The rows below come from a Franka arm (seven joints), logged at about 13 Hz.
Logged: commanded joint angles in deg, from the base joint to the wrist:
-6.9 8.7 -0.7 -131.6 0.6 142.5 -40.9
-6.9 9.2 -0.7 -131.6 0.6 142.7 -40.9
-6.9 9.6 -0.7 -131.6 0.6 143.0 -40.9
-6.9 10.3 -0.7 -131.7 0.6 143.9 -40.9
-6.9 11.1 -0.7 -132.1 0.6 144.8 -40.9
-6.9 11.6 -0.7 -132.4 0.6 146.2 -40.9
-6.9 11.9 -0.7 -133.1 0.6 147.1 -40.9
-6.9 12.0 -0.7 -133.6 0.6 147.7 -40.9
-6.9 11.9 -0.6 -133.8 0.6 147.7 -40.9
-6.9 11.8 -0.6 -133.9 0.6 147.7 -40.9
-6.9 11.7 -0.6 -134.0 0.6 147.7 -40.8
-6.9 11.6 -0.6 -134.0 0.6 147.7 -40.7
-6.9 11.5 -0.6 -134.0 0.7 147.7 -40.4
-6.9 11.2 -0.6 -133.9 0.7 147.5 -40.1
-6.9 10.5 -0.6 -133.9 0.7 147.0 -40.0
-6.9 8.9 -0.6 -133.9 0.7 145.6 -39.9
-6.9 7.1 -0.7 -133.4 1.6 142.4 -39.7
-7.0 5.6 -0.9 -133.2 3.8 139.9 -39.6
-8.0 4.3 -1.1 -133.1 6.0 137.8 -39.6
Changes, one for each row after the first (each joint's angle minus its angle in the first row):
0.0 0.5 0.0 0.0 0.0 0.2 0.0
0.0 0.9 0.0 0.0 0.0 0.5 0.0
0.0 1.6 0.0 -0.1 0.0 1.4 0.0
0.0 2.4 0.0 -0.5 0.0 2.3 0.0
0.0 2.9 0.0 -0.8 0.0 3.7 0.0
0.0 3.2 0.0 -1.5 0.0 4.6 0.0
0.0 3.3 0.0 -2.0 0.0 5.2 0.0
0.0 3.2 0.1 -2.2 0.0 5.2 0.0
0.0 3.1 0.1 -2.3 0.0 5.2 0.0
0.0 3.0 0.1 -2.4 0.0 5.2 0.1
0.0 2.9 0.1 -2.4 0.0 5.2 0.2
0.0 2.8 0.1 -2.4 0.1 5.2 0.5
0.0 2.5 0.1 -2.3 0.1 5.0 0.8
0.0 1.8 0.1 -2.3 0.1 4.5 0.9
0.0 0.2 0.1 -2.3 0.1 3.1 1.0
0.0 -1.6 0.0 -1.8 1.0 -0.1 1.2
-0.1 -3.1 -0.2 -1.6 3.2 -2.6 1.3
-1.1 -4.4 -0.4 -1.5 5.4 -4.7 1.3

